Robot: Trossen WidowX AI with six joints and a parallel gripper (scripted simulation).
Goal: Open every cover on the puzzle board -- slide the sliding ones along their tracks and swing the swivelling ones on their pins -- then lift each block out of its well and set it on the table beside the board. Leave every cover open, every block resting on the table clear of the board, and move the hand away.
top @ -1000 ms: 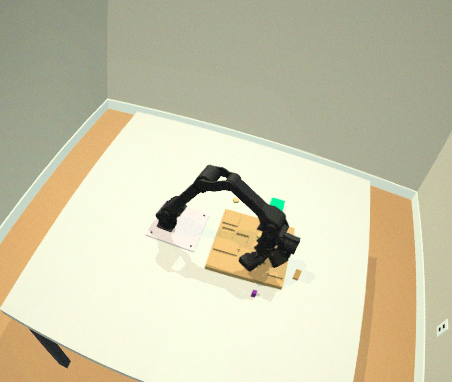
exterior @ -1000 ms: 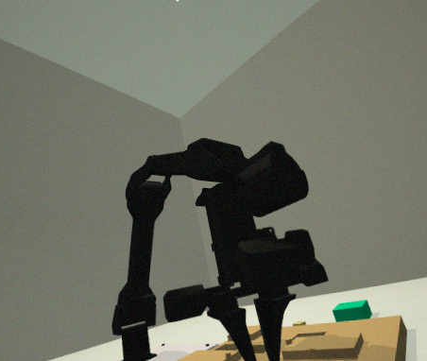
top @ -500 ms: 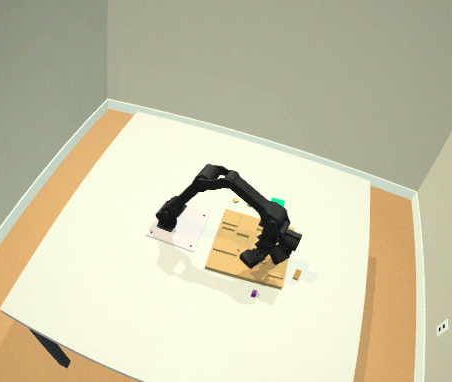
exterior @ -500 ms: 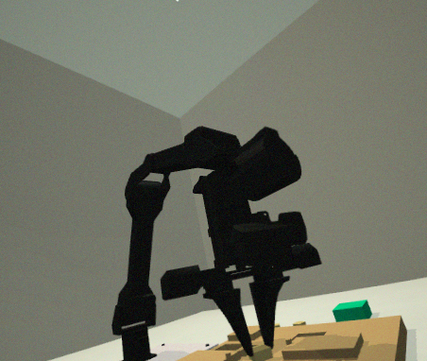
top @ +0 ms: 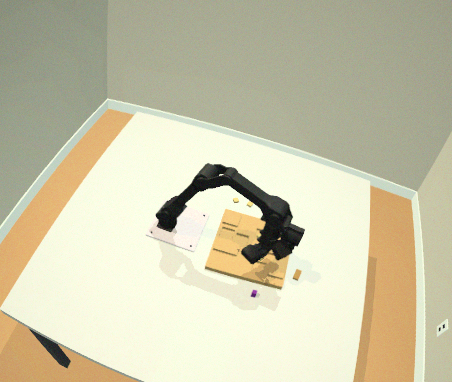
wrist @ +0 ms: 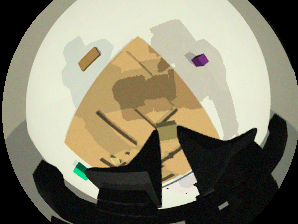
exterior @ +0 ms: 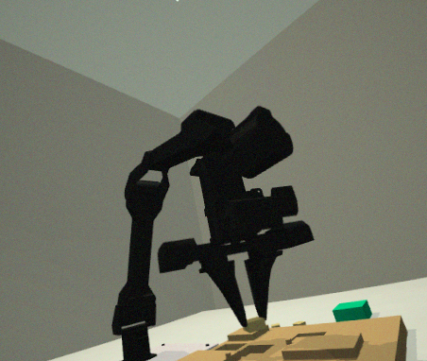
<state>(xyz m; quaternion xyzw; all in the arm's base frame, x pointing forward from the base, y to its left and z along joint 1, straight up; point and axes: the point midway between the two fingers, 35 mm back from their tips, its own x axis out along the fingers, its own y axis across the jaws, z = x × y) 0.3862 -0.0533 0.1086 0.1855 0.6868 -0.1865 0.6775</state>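
Now: the purple block 2 cm ahead of my gripper tip, 11 cm to the right of it and 7 cm below it. Round my gripper tip: orange block 16 cm ahead, 3 cm to the left, 8 cm below; green block 1 cm behind, 33 cm to the left, 7 cm below.
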